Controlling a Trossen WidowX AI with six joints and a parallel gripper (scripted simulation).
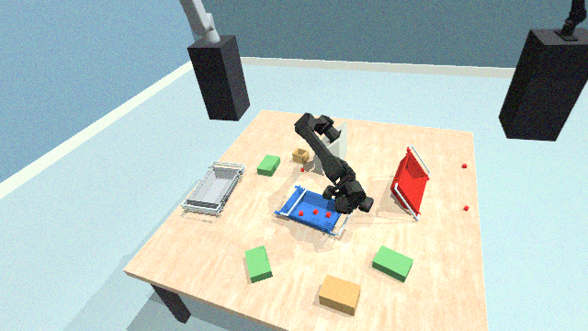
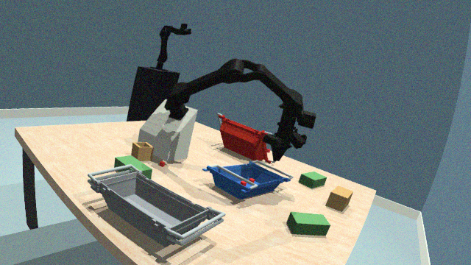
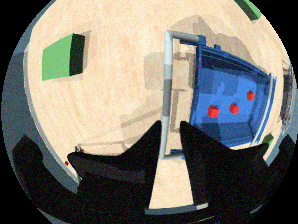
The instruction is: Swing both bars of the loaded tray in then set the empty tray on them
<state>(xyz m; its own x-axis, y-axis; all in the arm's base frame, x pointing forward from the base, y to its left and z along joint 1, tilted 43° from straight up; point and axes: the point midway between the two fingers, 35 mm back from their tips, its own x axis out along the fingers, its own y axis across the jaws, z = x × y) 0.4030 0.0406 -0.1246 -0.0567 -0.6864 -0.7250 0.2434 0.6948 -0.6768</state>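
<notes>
The red tray lies 25 cm behind my gripper tip, 25 cm to the left of it and 2 cm below it. From my gripper tip the other things lie so: tan block 31 cm ahead, 2 cm to the left, 6 cm below; then box 41 cm behind, 31 cm to the right, 8 cm below.
</notes>
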